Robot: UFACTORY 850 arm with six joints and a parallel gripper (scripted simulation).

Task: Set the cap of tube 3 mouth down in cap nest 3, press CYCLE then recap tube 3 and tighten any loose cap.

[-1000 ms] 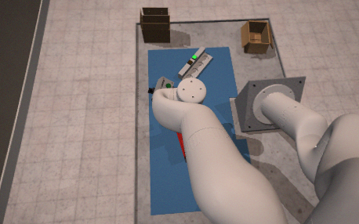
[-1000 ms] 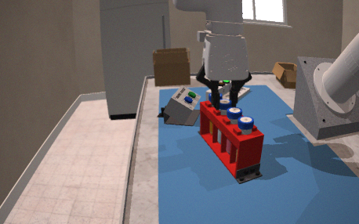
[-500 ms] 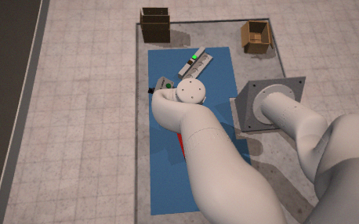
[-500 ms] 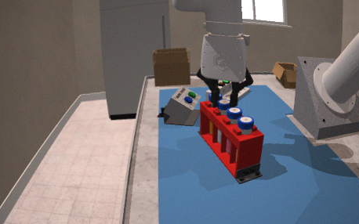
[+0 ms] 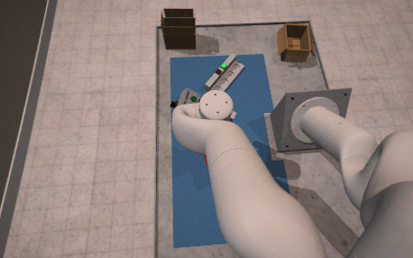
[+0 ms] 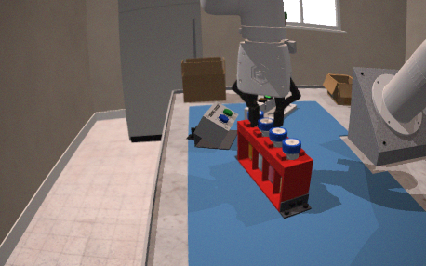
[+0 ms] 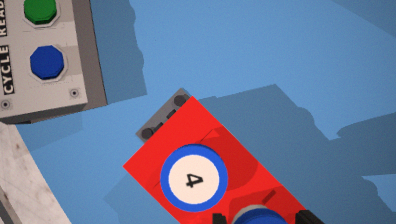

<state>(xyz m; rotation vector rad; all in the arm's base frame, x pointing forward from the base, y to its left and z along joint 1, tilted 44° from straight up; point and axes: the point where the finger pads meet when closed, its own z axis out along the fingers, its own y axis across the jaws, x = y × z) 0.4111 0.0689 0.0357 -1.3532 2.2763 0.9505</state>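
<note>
My gripper is now 10 mm above the blue cap. The rest, counted from my hand: blue key (80 mm ahead, 170 mm to the right, 60 mm below); then grey key housing (80 mm ahead, 190 mm to the right, 70 mm below); then cap marked 4 (10 mm ahead, 50 mm to the right, 10 mm below).
</note>
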